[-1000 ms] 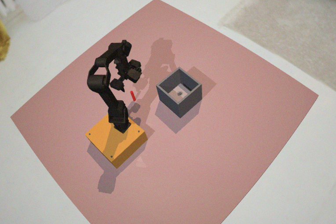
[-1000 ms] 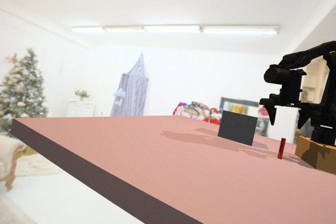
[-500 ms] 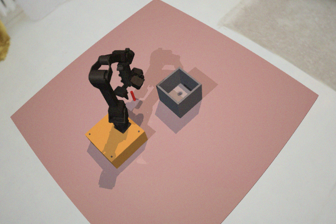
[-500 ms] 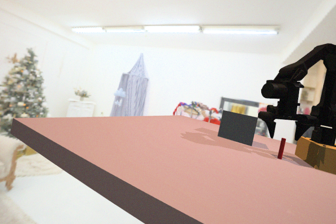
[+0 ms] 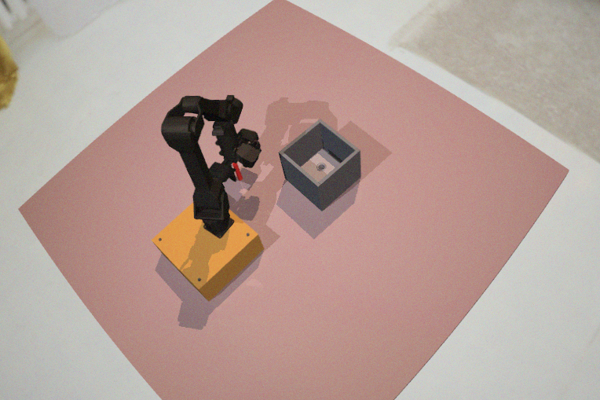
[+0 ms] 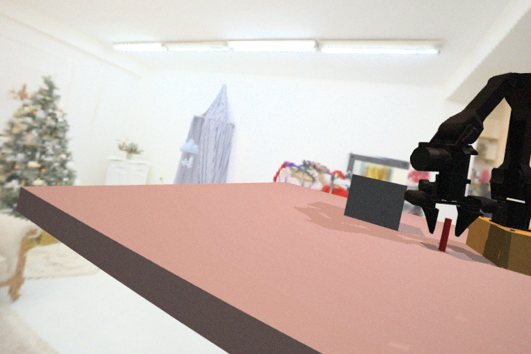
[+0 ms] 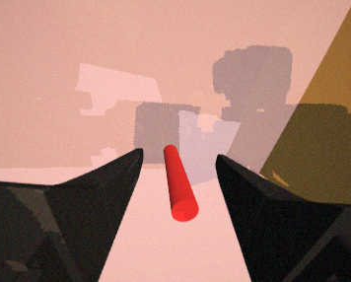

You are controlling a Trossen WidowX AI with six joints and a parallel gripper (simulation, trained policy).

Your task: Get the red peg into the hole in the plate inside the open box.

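Right now my gripper tip is 10 mm to the right of the red peg. The rest, counted from my gripper tip: plate 200 mm to the right, 140 mm ahead, 10 mm above.
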